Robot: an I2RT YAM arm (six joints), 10 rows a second.
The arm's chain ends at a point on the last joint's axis. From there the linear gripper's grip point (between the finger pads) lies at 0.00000 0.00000 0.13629 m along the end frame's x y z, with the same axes.
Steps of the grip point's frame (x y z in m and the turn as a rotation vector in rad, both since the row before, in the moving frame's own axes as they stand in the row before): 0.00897, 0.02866, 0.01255, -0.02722, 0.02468, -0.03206; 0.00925, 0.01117, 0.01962, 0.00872, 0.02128, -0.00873; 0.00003, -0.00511, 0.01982, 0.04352, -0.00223, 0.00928; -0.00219, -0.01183, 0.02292, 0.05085, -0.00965, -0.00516; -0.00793, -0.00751, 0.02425, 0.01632, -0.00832, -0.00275; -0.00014, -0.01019, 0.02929, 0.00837, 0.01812, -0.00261; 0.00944, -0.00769, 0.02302, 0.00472, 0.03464, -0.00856; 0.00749, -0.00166, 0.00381, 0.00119, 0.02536, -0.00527; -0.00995, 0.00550, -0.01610, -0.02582, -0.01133, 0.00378
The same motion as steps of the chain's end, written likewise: 0.00555, 0.02501, 0.01264, -0.02722, 0.02468, -0.03206; 0.00636, 0.01237, 0.01966, 0.00872, 0.02128, -0.00873; 0.00031, 0.00082, 0.01995, 0.04352, -0.00223, 0.00928; -0.00086, -0.00491, 0.02310, 0.05085, -0.00965, -0.00516; -0.00679, -0.00529, 0.02427, 0.01632, -0.00832, -0.00275; -0.00261, -0.00905, 0.02932, 0.00837, 0.01812, -0.00261; 0.00472, -0.00703, 0.02310, 0.00472, 0.03464, -0.00856; 0.00403, -0.00149, 0.00385, 0.00119, 0.02536, -0.00527; -0.00840, 0.00198, -0.01605, -0.02582, -0.01133, 0.00378
